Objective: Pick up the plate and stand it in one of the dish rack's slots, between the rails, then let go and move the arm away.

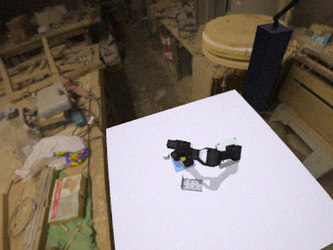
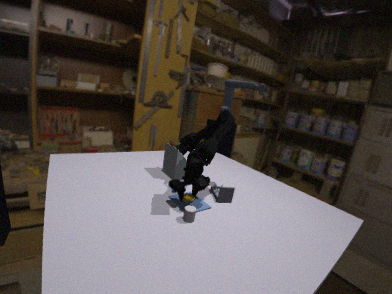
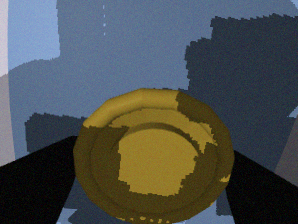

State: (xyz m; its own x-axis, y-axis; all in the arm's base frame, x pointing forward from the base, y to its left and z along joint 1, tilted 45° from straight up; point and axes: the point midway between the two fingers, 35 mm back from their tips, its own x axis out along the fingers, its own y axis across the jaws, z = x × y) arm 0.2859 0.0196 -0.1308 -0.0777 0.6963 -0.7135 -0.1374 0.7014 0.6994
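Right now my gripper tip is 1 cm short of the blue mat. Round my gripper tip: blue spoon 10 cm behind; pale cup 12 cm ahead, 6 cm to the right, 2 cm above; yellow plate 1 cm above.
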